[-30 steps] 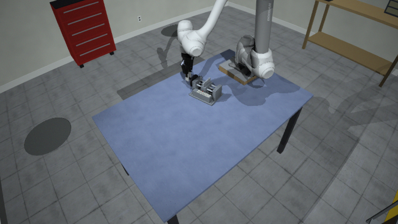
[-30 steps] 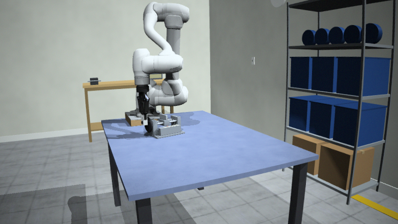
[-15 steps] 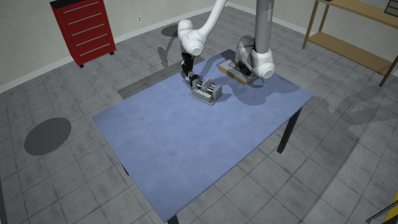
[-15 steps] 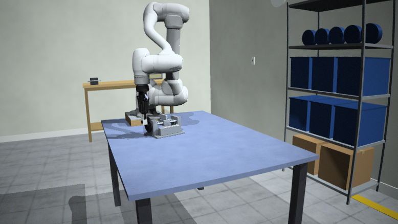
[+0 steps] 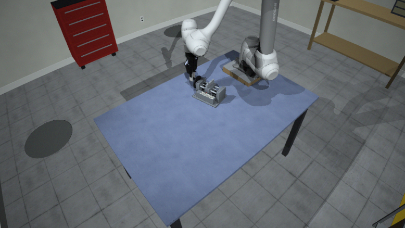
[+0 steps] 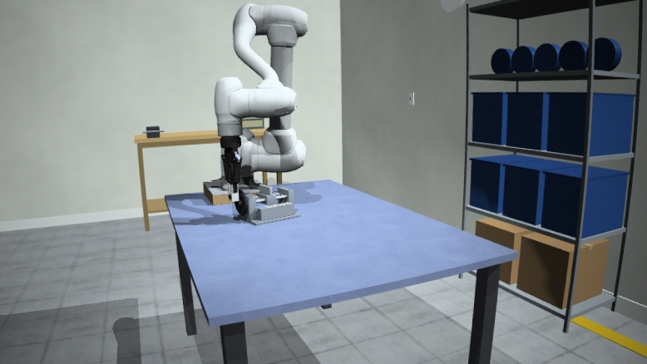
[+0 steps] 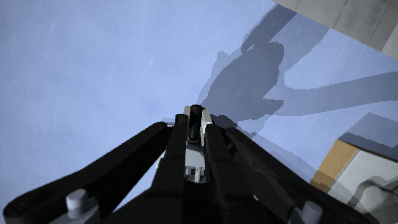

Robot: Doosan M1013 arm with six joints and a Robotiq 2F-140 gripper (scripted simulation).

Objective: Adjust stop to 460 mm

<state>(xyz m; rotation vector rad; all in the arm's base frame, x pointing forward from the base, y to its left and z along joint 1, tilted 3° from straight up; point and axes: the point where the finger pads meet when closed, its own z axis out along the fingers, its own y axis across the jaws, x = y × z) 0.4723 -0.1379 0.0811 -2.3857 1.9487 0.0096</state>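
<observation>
Now: hand 14 cm to the right of the grey stop block, 3 cm past it and 3 cm above it. From my hand the other things lie so: black handwheel 2 cm to the left, 2 cm below, 1 cm behind.
</observation>
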